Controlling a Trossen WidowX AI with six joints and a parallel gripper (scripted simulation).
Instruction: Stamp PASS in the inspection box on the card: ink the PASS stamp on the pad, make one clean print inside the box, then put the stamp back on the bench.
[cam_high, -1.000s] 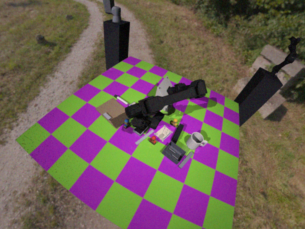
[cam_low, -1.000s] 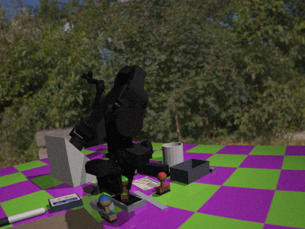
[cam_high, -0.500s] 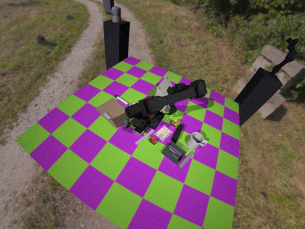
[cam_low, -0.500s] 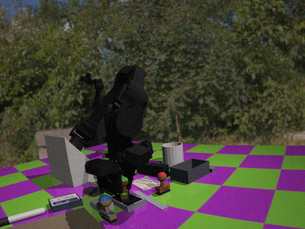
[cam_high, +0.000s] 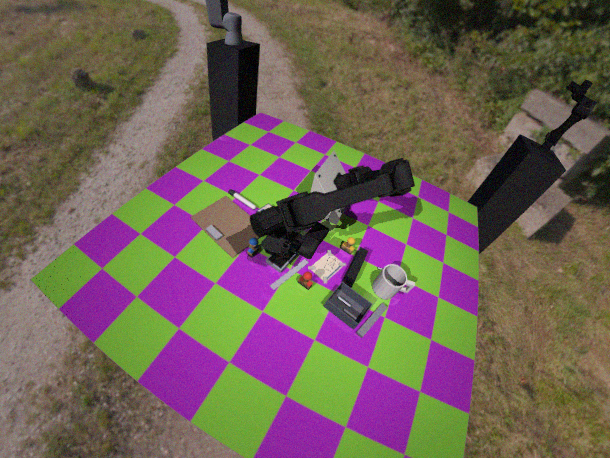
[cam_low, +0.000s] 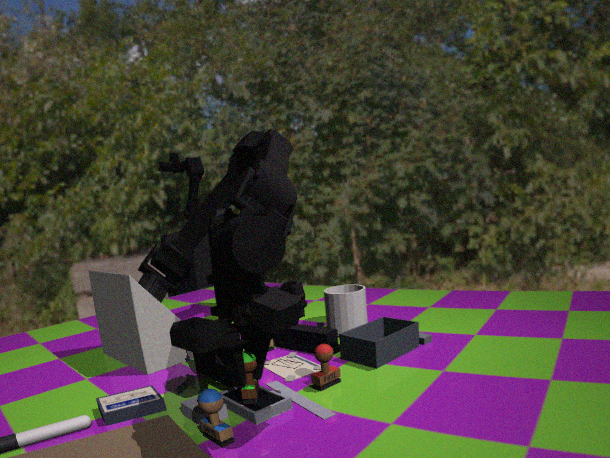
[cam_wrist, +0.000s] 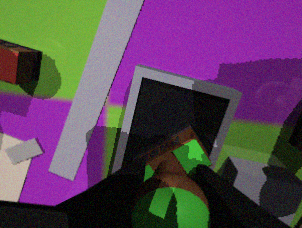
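My gripper tip is now right at the green-knobbed stamp. Also, from my gripper tip: grey ruler (40 mm ahead, 50 mm to the left, 40 mm below); then ink pad (30 mm below); then blue-knobbed stamp (20 mm ahead, 90 mm to the right, 20 mm below).
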